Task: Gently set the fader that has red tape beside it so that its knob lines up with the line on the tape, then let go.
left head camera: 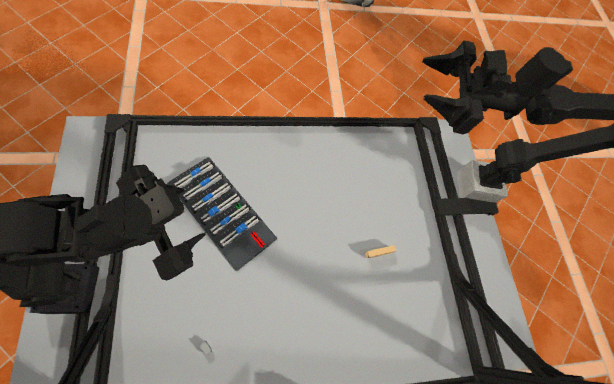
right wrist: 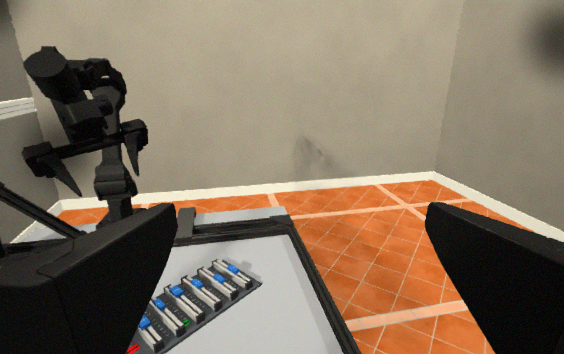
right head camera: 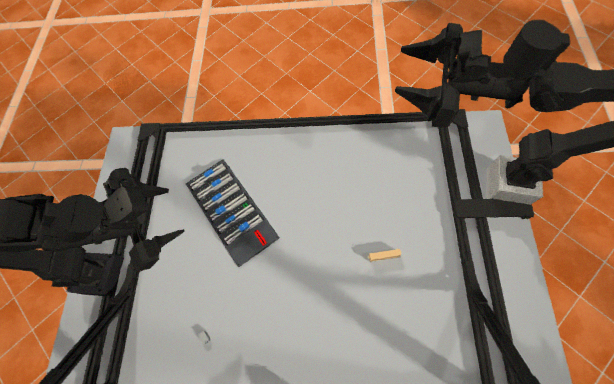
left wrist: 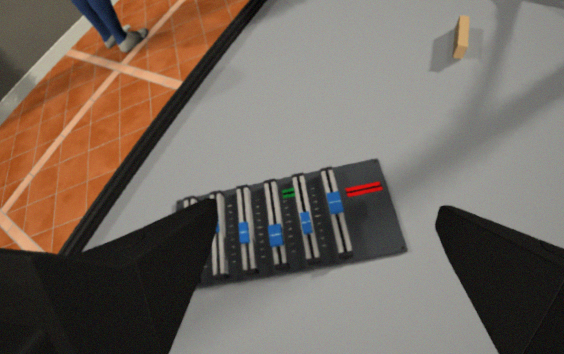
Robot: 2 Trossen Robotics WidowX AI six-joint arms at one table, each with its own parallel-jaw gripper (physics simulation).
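Pixels of known places: left gripper, between the fingertips: (left head camera: 193, 212) (right wrist: 110, 185) (right head camera: 175, 210) (left wrist: 327, 213); right gripper, between the fingertips: (left head camera: 423, 77) (right wrist: 301, 214) (right head camera: 398, 68); left arm's base, origin of its link: (left head camera: 61, 287) (right wrist: 122, 216) (right head camera: 90, 272); right arm's base, origin of its link: (left head camera: 490, 177) (right head camera: 520, 175).
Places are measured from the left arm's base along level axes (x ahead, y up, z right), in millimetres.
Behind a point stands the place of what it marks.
Observation:
The dark fader board (left head camera: 242, 256) @[y -53, x 375, z -81 mm] (right head camera: 246, 254) @[y -53, x 380, z -79 mm] (left wrist: 380, 225) @[y -53, x 376, z -87 mm] lies on the table. Red tape (left head camera: 257, 239) @[y -53, x 411, z -126 mm] (right head camera: 260, 237) @[y -53, x 412, z -127 mm] (left wrist: 364, 189) @[y -53, x 411, z -126 mm] (right wrist: 133, 349) @[y -53, x 402, z -138 mm] with a dark line sits beside its end fader. That fader's blue knob (left head camera: 241, 228) @[y -26, x 370, z -147 mm] (right head camera: 243, 226) @[y -27, x 369, z -148 mm] (left wrist: 335, 202) @[y -26, x 369, z -147 mm] (right wrist: 144, 321) @[y -27, x 371, z -152 mm] stands a little below the tape's line in the left wrist view. My left gripper (left head camera: 194, 212) @[y 199, x 293, z -109 mm] (right head camera: 175, 210) @[y 199, x 293, z -109 mm] (left wrist: 327, 213) @[y 199, x 293, z -109 mm] (right wrist: 110, 185) @[y 199, x 293, z -109 mm] is open and empty, above and beside the board, apart from the knob. My right gripper (left head camera: 424, 79) @[y 336, x 718, z -347 mm] (right head camera: 399, 70) @[y 336, x 718, z -347 mm] (right wrist: 301, 214) @[y 336, x 718, z -347 mm] is open and empty, high at upper right in the head views.
Green tape (left head camera: 238, 206) @[y -53, x 358, z -216 mm] (left wrist: 288, 193) @[y -53, x 358, z -215 mm] marks another fader. Several neighbouring faders have blue knobs. A wooden block (left head camera: 381, 251) @[y -34, x 737, z -93 mm] (right head camera: 385, 255) @[y -34, x 739, z -92 mm] (left wrist: 462, 37) @[y -34, x 721, z -93 mm] and a small pale object (left head camera: 205, 347) @[y -44, x 305, z 126 mm] (right head camera: 204, 336) @[y -45, x 308, z 127 mm] lie apart from the board. A black frame (left head camera: 275, 120) @[y -40, x 452, z -488 mm] (right head camera: 300, 121) @[y -40, x 493, z -490 mm] edges the table.

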